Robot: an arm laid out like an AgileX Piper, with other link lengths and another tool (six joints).
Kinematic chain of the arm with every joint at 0, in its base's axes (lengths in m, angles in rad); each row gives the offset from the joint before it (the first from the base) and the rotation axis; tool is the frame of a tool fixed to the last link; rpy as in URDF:
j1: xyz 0 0 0.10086 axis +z
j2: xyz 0 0 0 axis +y
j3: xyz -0.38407 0 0.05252 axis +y
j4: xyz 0.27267 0 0.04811 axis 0.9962 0 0.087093
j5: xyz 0 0 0 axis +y
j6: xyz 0.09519 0 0.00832 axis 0.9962 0 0.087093
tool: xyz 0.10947 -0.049 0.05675 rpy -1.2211 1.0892 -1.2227
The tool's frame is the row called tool.
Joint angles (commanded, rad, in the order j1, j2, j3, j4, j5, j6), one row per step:
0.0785 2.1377 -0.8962 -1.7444 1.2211 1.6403
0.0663 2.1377 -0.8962 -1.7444 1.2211 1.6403
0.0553 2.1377 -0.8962 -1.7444 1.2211 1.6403
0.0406 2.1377 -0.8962 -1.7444 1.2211 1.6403
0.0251 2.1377 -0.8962 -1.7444 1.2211 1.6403
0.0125 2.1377 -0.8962 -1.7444 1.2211 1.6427
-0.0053 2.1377 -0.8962 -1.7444 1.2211 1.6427
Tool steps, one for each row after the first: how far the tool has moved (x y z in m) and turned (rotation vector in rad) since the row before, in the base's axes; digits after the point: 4 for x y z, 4 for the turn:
-0.0021 -0.0059 0.0000 0.0000 0.0000 -0.0122
-0.0019 -0.0053 0.0000 0.0000 0.0000 -0.0110
-0.0027 -0.0070 0.0000 0.0000 0.0000 -0.0147
-0.0029 -0.0073 0.0000 0.0000 0.0000 -0.0155
-0.0026 -0.0060 0.0000 0.0007 -0.0022 -0.0132
-0.0036 -0.0083 0.0000 0.0000 0.0000 -0.0178

